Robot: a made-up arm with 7 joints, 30 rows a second.
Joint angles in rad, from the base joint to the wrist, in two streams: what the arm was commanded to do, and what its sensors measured. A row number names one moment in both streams.
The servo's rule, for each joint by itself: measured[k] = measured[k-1] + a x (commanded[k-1-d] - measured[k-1]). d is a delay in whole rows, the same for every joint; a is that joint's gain. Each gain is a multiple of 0.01, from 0.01 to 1. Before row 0 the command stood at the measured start. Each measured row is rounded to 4 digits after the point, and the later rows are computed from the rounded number. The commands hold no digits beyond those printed.
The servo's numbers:
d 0
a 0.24 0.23 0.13 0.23 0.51 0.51 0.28
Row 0, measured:
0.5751 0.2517 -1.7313 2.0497 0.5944 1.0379 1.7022
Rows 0 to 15, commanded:
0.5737 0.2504 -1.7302 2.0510 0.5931 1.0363 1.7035
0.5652 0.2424 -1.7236 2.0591 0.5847 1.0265 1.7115
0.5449 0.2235 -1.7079 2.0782 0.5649 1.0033 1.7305
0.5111 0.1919 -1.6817 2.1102 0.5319 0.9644 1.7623
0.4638 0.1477 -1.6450 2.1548 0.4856 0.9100 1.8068
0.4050 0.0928 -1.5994 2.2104 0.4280 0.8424 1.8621
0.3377 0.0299 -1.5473 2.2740 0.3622 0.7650 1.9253
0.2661 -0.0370 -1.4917 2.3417 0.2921 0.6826 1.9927
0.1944 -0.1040 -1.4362 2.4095 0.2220 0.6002 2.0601
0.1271 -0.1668 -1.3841 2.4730 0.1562 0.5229 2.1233
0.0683 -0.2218 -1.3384 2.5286 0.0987 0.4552 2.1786
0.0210 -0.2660 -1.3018 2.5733 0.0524 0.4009 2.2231
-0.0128 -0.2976 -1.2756 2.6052 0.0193 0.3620 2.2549
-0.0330 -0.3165 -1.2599 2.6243 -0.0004 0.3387 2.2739
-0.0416 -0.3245 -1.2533 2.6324 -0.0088 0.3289 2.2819
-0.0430 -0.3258 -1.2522 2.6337 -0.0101 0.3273 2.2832
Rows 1 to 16, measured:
0.5748 0.2514 -1.7312 2.0500 0.5937 1.0371 1.7026
0.5725 0.2493 -1.7302 2.0521 0.5891 1.0317 1.7051
0.5659 0.2434 -1.7273 2.0581 0.5768 1.0172 1.7122
0.5527 0.2316 -1.7214 2.0701 0.5539 0.9903 1.7262
0.5314 0.2123 -1.7115 2.0896 0.5191 0.9493 1.7488
0.5011 0.1848 -1.6969 2.1174 0.4726 0.8948 1.7805
0.4619 0.1492 -1.6775 2.1534 0.4163 0.8286 1.8210
0.4149 0.1064 -1.6533 2.1967 0.3530 0.7541 1.8691
0.3620 0.0580 -1.6251 2.2456 0.2862 0.6756 1.9226
0.3056 0.0063 -1.5938 2.2979 0.2199 0.5977 1.9788
0.2486 -0.0462 -1.5606 2.3510 0.1581 0.5250 2.0347
0.1940 -0.0968 -1.5270 2.4021 0.1042 0.4617 2.0875
0.1444 -0.1430 -1.4943 2.4488 0.0609 0.4109 2.1344
0.1018 -0.1829 -1.4638 2.4892 0.0296 0.3741 2.1735
0.0674 -0.2155 -1.4364 2.5221 0.0100 0.3510 2.2039
0.0409 -0.2409 -1.4125 2.5478 -0.0003 0.3389 2.2261

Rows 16 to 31, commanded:
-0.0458 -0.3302 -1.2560 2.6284 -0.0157 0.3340 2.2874
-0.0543 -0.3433 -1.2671 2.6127 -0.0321 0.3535 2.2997
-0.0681 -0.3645 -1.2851 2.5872 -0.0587 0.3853 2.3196
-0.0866 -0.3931 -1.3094 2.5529 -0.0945 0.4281 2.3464
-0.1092 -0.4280 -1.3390 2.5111 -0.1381 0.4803 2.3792
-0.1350 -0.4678 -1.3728 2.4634 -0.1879 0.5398 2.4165
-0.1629 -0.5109 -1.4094 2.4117 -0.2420 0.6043 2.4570
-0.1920 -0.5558 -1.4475 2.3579 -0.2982 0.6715 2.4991
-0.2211 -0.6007 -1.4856 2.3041 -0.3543 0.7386 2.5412
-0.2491 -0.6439 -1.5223 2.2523 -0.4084 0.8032 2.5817
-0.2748 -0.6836 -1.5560 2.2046 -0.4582 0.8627 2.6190
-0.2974 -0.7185 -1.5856 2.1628 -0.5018 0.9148 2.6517
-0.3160 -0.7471 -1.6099 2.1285 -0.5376 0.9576 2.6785
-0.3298 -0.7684 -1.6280 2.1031 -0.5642 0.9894 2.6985
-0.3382 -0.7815 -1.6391 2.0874 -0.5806 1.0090 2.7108
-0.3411 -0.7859 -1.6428 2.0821 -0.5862 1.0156 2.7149
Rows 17 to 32, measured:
0.0201 -0.2614 -1.3922 2.5663 -0.0082 0.3364 2.2433
0.0022 -0.2802 -1.3759 2.5770 -0.0204 0.3451 2.2591
-0.0147 -0.2996 -1.3641 2.5793 -0.0399 0.3656 2.2760
-0.0320 -0.3211 -1.3570 2.5732 -0.0677 0.3975 2.2957
-0.0505 -0.3457 -1.3547 2.5589 -0.1036 0.4397 2.3191
-0.0708 -0.3738 -1.3571 2.5369 -0.1466 0.4908 2.3464
-0.0929 -0.4053 -1.3639 2.5081 -0.1953 0.5487 2.3774
-0.1167 -0.4399 -1.3748 2.4736 -0.2478 0.6113 2.4115
-0.1418 -0.4769 -1.3892 2.4346 -0.3021 0.6762 2.4478
-0.1676 -0.5153 -1.4065 2.3927 -0.3563 0.7410 2.4853
-0.1933 -0.5540 -1.4259 2.3494 -0.4083 0.8031 2.5227
-0.2183 -0.5918 -1.4467 2.3065 -0.4560 0.8601 2.5588
-0.2417 -0.6275 -1.4679 2.2656 -0.4976 0.9098 2.5923
-0.2628 -0.6599 -1.4887 2.2282 -0.5316 0.9504 2.6220
-0.2809 -0.6879 -1.5083 2.1958 -0.5566 0.9803 2.6469
-0.2953 -0.7104 -1.5258 2.1696 -0.5717 0.9983 2.6659

